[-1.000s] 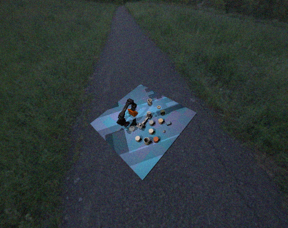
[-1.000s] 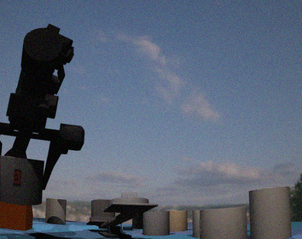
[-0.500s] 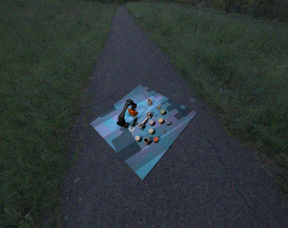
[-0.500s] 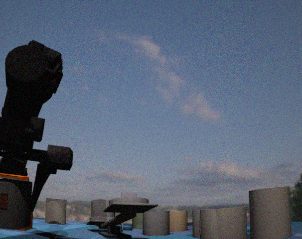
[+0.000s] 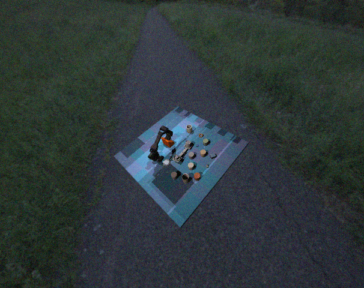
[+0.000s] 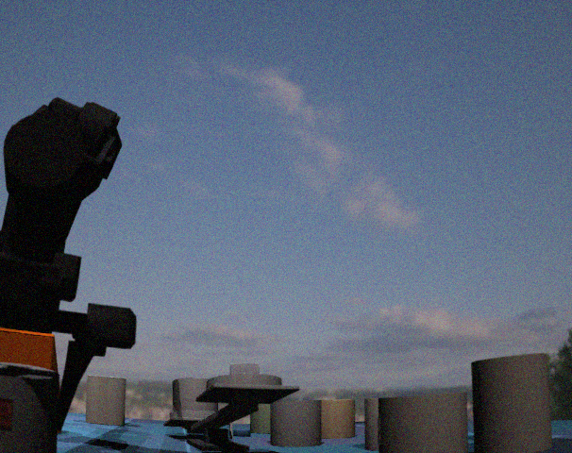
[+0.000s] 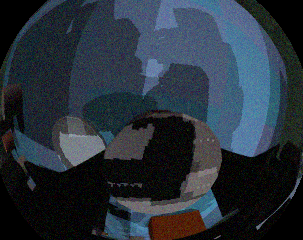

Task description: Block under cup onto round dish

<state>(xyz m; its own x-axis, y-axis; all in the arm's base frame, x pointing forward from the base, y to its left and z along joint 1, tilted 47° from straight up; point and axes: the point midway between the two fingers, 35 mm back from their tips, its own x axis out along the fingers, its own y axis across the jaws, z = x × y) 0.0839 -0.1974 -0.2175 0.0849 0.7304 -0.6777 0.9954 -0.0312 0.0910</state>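
The block lies 22 cm ahead of my gripper tip, 12 cm to the left of it and 6 cm above it. Round my gripper tip: balance beam (25 cm to the left, 22 cm ahead, 1 cm below); then round dish (10 cm ahead, 3 cm to the left, 3 cm below); then balance (25 cm to the left, 21 cm ahead, 1 cm above).
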